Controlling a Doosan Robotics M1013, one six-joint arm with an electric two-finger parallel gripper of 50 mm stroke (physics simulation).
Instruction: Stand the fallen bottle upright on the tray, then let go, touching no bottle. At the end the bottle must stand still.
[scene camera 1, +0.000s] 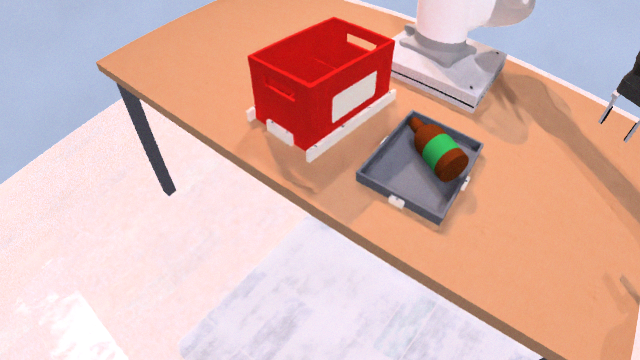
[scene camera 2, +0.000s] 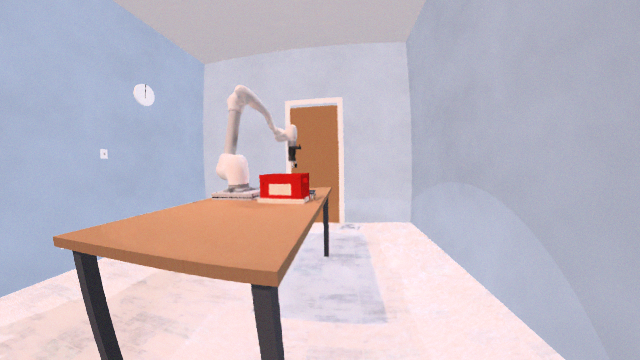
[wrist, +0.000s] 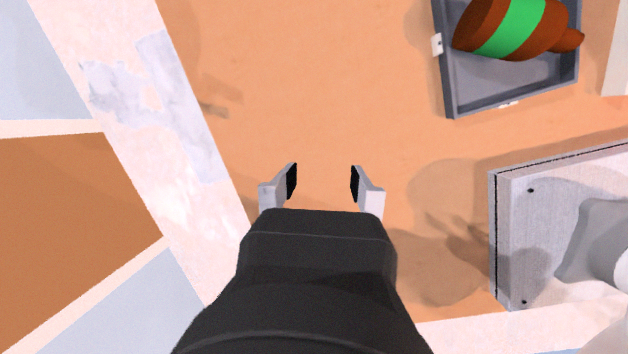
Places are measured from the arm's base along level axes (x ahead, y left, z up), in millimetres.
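Where they show: gripper, fingertip midpoint: (scene camera 1: 613, 130) (scene camera 2: 294, 167) (wrist: 323, 175); arm's base, origin of the base link: (scene camera 1: 438, 47) (scene camera 2: 239, 190) (wrist: 616, 239).
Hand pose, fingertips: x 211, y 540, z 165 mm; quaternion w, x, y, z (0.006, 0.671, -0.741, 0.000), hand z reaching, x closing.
Note:
Things, the pixels of their centre, and the offset from my fingertips. Level surfaces: height alone.
- brown bottle, body centre: (scene camera 1: 433, 143) (wrist: 522, 31) 150 mm ahead, 297 mm right, 174 mm down
- grey tray, body centre: (scene camera 1: 425, 160) (wrist: 503, 20) 175 mm ahead, 292 mm right, 203 mm down
- red crate, body centre: (scene camera 1: 324, 78) (scene camera 2: 285, 187) 216 mm ahead, 572 mm right, 128 mm down
- table, its level: 216 mm down
A brown bottle (scene camera 1: 440, 150) (wrist: 517, 27) with a green label lies on its side in the grey tray (scene camera 1: 400, 201) (wrist: 448, 95). In scene camera 1 its neck points to the back left and its base to the front right, close to the tray's right wall. In the wrist view part of the tray is cut off by the top edge. My gripper (scene camera 1: 616, 131) (scene camera 2: 294, 165) (wrist: 323, 175) is open and empty. It hangs above the table, well to the right of the tray in scene camera 1, apart from the bottle. The bottle does not show in scene camera 2.
A red crate (scene camera 1: 285, 110) (scene camera 2: 300, 190) stands on the table (scene camera 1: 525, 220) (scene camera 2: 200, 235) beside the tray, between white rails (scene camera 1: 350, 127). My arm's base plate (scene camera 1: 440, 82) (wrist: 520, 240) is behind the tray. Small white blocks (scene camera 1: 396, 201) (wrist: 437, 44) sit against the tray's outer walls.

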